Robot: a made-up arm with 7 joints. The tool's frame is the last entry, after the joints. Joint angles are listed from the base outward. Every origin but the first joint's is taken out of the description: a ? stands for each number. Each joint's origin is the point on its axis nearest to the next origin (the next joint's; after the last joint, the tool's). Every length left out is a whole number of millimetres.
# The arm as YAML. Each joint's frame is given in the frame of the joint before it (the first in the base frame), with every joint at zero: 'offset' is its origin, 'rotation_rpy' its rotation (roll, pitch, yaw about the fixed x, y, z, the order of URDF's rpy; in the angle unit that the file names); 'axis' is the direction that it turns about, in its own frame. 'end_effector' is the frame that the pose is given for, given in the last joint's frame.
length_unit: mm
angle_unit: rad
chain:
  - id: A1
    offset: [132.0, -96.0, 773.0]
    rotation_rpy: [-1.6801, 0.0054, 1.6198]
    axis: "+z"
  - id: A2
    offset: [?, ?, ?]
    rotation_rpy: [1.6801, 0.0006, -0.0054]
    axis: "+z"
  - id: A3
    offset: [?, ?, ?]
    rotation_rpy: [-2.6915, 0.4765, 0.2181]
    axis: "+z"
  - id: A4
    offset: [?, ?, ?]
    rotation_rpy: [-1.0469, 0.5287, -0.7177]
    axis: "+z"
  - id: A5
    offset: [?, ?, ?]
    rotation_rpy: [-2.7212, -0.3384, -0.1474]
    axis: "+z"
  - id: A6
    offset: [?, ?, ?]
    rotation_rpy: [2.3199, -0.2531, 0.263]
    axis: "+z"
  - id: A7
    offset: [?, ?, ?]
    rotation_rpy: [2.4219, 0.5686, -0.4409]
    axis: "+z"
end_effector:
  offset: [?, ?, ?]
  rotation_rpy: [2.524, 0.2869, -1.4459]
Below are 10 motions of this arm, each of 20 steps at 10 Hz.
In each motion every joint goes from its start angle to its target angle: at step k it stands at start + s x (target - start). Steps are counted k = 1, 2, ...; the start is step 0. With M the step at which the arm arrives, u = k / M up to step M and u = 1 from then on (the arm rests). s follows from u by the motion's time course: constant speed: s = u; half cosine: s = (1 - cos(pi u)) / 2; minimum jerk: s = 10 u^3 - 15 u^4 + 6 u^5.
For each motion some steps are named. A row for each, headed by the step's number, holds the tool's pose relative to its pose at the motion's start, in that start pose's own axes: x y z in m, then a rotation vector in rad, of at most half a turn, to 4 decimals.
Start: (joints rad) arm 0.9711 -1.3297 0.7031 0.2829 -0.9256 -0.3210 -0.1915
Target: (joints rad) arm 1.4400 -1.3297 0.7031 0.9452 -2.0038 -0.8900 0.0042
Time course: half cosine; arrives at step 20
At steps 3, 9, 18, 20:
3: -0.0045 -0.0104 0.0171 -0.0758 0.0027 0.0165
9: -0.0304 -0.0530 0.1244 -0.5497 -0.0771 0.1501
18: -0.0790 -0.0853 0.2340 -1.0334 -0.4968 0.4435
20: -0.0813 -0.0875 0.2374 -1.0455 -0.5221 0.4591

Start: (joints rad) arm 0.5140 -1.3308 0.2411 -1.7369 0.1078 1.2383 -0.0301
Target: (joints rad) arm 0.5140 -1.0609 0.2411 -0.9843 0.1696 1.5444 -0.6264
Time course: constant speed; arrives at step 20
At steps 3, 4, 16, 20:
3: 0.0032 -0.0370 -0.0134 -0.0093 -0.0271 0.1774
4: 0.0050 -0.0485 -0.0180 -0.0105 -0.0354 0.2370
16: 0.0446 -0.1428 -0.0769 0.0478 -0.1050 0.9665
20: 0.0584 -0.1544 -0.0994 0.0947 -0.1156 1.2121

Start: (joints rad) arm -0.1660 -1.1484 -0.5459 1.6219 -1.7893 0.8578 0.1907
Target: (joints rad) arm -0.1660 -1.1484 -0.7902 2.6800 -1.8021 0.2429 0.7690
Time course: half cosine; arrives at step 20
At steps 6, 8, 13, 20:
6: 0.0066 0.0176 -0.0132 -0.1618 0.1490 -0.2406
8: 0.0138 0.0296 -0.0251 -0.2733 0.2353 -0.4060
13: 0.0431 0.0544 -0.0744 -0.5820 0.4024 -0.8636
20: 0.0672 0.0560 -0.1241 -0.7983 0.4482 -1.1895

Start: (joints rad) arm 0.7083 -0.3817 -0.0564 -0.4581 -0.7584 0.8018 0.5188
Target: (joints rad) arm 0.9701 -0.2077 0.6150 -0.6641 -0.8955 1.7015 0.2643
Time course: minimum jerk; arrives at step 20
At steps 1, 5, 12, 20:
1: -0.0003 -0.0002 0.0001 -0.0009 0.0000 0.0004
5: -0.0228 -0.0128 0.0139 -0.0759 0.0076 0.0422
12: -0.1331 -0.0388 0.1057 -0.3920 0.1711 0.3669
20: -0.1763 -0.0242 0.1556 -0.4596 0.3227 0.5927

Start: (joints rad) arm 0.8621 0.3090 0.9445 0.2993 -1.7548 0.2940 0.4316
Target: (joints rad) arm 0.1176 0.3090 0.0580 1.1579 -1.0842 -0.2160 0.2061
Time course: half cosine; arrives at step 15
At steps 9, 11, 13, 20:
9: 0.3726 0.1067 0.1112 0.7430 -0.8371 -0.5470
11: 0.4591 0.1107 0.2090 0.9830 -1.0722 -0.6232
13: 0.5043 0.1058 0.2892 1.1528 -1.2285 -0.6558
20: 0.5171 0.1025 0.3197 1.2142 -1.2828 -0.6636

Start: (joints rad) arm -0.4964 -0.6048 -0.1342 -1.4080 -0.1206 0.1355 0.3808
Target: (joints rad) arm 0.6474 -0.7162 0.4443 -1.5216 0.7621 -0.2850 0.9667
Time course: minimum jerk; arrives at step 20
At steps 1, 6, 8, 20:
1: -0.0005 -0.0002 0.0001 0.0018 -0.0009 -0.0015
6: -0.0679 -0.0224 0.0093 0.2697 -0.1156 -0.1865
8: -0.1298 -0.0380 0.0038 0.5531 -0.2004 -0.3095
20: -0.3312 -0.0500 -0.1330 1.7817 -0.4085 -0.0453

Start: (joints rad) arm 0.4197 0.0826 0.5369 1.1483 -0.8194 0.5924 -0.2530
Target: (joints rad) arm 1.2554 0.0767 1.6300 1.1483 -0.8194 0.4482 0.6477
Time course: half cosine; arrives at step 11
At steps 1, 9, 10, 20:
1: -0.0199 0.0038 0.0103 0.0059 0.0364 -0.0008
9: -0.3625 -0.1875 0.7648 0.0064 1.4796 0.3694
10: -0.3472 -0.2219 0.8045 -0.0086 1.5488 0.4268
20: -0.3412 -0.2341 0.8171 -0.0140 1.5714 0.4474

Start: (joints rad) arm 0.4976 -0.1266 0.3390 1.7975 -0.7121 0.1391 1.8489
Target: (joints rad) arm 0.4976 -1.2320 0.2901 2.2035 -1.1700 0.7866 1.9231
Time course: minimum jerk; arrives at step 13
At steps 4, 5, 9, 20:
4: 0.0944 0.0117 -0.0828 0.0033 -0.4092 -0.0865
5: 0.1741 0.0200 -0.1311 0.0087 -0.6861 -0.1469
9: 0.6572 0.0516 -0.1696 0.0914 -1.9238 -0.4594
20: 0.8213 0.0573 -0.0935 0.1527 -2.3111 -0.5828

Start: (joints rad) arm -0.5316 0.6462 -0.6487 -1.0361 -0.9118 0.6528 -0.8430
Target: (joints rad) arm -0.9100 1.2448 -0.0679 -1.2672 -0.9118 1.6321 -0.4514
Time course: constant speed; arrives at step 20
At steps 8, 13, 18, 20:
8: -0.0081 0.0878 -0.0319 0.0776 0.0920 -0.0251
13: -0.0062 0.1465 -0.0450 0.1225 0.1432 -0.0407
18: 0.0020 0.2060 -0.0522 0.1649 0.1887 -0.0556
20: 0.0070 0.2295 -0.0534 0.1811 0.2051 -0.0613

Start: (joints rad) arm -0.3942 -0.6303 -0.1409 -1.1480 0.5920 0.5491 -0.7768
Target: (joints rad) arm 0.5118 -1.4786 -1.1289 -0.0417 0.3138 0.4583 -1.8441
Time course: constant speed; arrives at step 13
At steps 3, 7, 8, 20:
3: 0.1229 -0.0606 0.0524 0.0676 0.0278 0.4690
7: 0.2899 -0.0596 0.1254 0.1881 0.1488 1.0269
8: 0.3252 -0.0469 0.1423 0.2267 0.1945 1.1488
20: 0.4305 0.0550 0.2096 0.4855 0.4927 1.6153

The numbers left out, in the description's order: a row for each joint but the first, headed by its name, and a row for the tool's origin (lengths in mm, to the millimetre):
A2: 4.0 -145.0 0.0
A3: 105.0 7.0 0.0
A4: 202.0 -360.0 0.0
A5: -4.0 -279.0 0.0
A6: 30.0 16.0 0.0
A7: 94.0 119.0 0.0
tool: 71.0 150.0 0.0

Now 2 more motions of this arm.
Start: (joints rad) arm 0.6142 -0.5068 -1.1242 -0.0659 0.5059 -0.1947 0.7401
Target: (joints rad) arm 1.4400 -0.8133 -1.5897 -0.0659 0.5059 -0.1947 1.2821
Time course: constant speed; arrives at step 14
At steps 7, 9, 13, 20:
7: -0.0901 0.0661 0.1192 -0.0490 -0.1239 -0.1318
9: -0.1233 0.0828 0.1463 -0.0546 -0.1585 -0.1763
13: -0.1961 0.1130 0.1893 -0.0519 -0.2251 -0.2718
20: -0.2152 0.1198 0.1978 -0.0482 -0.2410 -0.2966

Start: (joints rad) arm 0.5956 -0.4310 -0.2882 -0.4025 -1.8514 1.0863 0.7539
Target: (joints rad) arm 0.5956 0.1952 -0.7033 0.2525 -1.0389 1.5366 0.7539
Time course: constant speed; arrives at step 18
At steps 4, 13, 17, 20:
4: 0.0432 0.0441 0.0471 0.1576 -0.1472 -0.1203
13: 0.1626 0.0897 0.1885 0.4547 -0.4568 -0.4749
17: 0.2210 0.0794 0.2596 0.5545 -0.5728 -0.6699
20: 0.2357 0.0736 0.2773 0.5758 -0.5986 -0.7221

